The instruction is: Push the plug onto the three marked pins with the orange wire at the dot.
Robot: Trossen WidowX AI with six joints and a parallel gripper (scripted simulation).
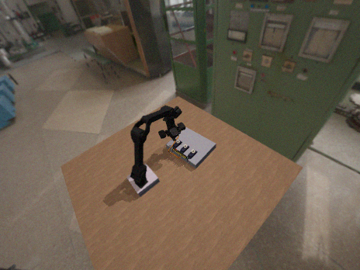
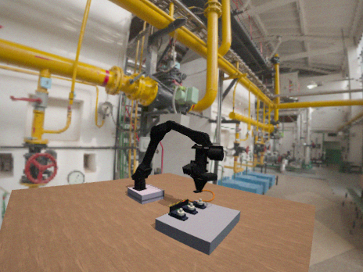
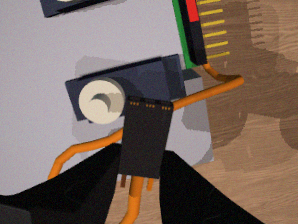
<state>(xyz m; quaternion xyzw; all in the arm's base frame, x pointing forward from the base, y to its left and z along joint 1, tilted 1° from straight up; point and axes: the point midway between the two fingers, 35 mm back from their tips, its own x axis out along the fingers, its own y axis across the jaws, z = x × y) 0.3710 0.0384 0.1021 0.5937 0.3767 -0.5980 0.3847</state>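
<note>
The red band lies 6 cm to the right of my gripper tip, 5 cm below it and 4 cm behind it. Also, from my gripper tip: grey holder (11 cm ahead, 10 cm to the right, 9 cm below).
</note>
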